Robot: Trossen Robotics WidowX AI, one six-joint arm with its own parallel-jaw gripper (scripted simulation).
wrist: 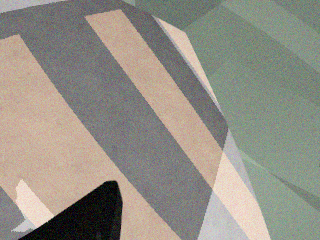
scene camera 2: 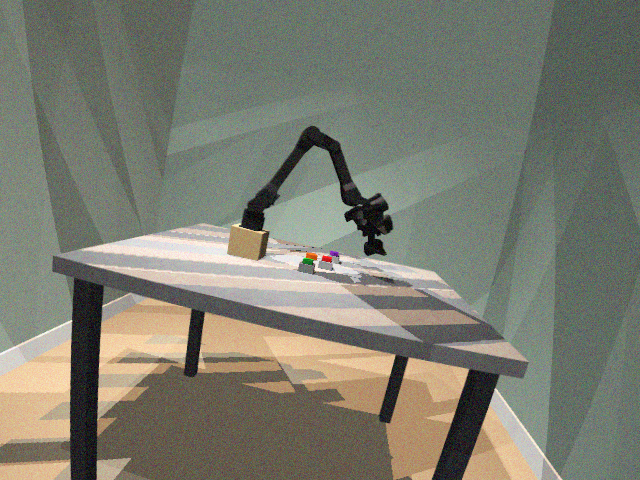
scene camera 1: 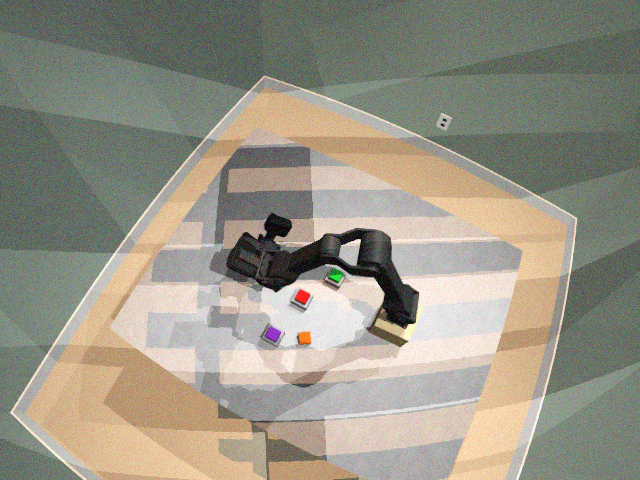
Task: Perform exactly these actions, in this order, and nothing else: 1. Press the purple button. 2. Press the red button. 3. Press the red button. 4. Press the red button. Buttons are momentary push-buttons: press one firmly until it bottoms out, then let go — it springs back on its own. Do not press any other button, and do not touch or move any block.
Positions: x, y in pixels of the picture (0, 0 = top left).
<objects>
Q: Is my gripper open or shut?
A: Open.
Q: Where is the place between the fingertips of my gripper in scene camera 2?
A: At 385, 244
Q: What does my gripper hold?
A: Nothing.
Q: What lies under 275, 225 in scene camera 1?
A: My gripper.
</objects>
